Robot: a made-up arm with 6 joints.
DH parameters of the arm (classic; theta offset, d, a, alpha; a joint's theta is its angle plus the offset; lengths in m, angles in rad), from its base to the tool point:
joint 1: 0 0.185 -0.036 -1.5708
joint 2: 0 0.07 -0.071 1.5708
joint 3: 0 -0.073 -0.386 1.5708
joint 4: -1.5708 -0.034 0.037 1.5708
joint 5: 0 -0.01 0.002 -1.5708
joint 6: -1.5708 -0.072 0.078 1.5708
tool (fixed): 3.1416 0.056 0 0
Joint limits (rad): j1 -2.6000..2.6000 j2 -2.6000..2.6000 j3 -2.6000..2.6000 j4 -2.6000..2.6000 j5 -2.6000..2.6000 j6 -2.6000..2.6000
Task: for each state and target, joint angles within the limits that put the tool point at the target. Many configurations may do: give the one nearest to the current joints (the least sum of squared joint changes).
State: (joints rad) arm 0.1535 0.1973 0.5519 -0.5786 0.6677 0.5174
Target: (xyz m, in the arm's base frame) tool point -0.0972 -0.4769 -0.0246
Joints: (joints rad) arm 0.5463 -0.2928 1.1801 -0.4109 0.7257 0.5895
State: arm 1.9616 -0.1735 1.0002 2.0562 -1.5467 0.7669
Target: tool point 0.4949 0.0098 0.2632
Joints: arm 2.6000 0.5838 0.9780 1.3599 -1.6574 0.8958
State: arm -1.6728 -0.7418 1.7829 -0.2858 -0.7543 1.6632
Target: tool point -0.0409 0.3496 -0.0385
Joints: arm -2.4657 -0.5927 1.5074 -0.1143 -1.0182 2.1960
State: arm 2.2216 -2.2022 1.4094 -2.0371 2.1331 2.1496
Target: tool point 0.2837 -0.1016 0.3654
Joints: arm 1.7472 -2.3822 2.0655 -2.0700 2.1588 2.0890
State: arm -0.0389 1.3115 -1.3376 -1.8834 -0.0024 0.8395
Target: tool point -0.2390 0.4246 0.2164
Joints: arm 0.4700 1.2863 -1.4208 -1.9033 -0.0598 0.7809
